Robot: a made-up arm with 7 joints.
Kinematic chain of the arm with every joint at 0, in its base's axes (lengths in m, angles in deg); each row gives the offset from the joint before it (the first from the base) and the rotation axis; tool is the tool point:
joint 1: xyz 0 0 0.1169 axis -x
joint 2: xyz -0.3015 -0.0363 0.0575 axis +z
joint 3: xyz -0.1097 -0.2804 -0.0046 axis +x
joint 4: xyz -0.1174 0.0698 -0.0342 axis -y
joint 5: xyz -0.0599 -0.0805 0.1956 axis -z
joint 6: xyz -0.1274 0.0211 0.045 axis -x
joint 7: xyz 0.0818 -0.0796 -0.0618 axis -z
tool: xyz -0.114 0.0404 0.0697
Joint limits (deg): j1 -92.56..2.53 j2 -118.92..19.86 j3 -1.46..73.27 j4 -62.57..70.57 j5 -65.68..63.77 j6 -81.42..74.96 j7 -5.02..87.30
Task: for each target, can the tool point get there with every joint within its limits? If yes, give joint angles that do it. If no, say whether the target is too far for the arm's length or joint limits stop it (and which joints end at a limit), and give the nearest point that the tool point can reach.
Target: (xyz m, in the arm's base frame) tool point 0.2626 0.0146 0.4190
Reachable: no: joint limits stop it (at a limit: joint 2, joint 3, joint 4, joint 6, joint 7) | nearest point -0.1597 0.0211 0.5529 | short by 0.443 m
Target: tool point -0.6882 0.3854 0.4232
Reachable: yes | joints -33.36 -94.59 30.71 34.82 -45.69 -22.06 3.53
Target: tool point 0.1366 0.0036 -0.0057
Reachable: no: joint limits stop it (at a limit: joint 1, joint 2, joint 3, joint 4, joint 5) | nearest point -0.2156 -0.1470 -0.1674 | short by 0.416 m
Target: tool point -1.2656 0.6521 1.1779
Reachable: no: too far | nearest point -0.7264 0.2765 0.5668 | short by 0.897 m
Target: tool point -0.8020 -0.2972 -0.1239
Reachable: yes | joints -47.91 6.11 25.79 55.98 -20.77 -58.65 59.44
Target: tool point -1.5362 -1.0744 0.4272
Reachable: no: too far | nearest point -0.8329 -0.4834 0.2447 | short by 0.937 m
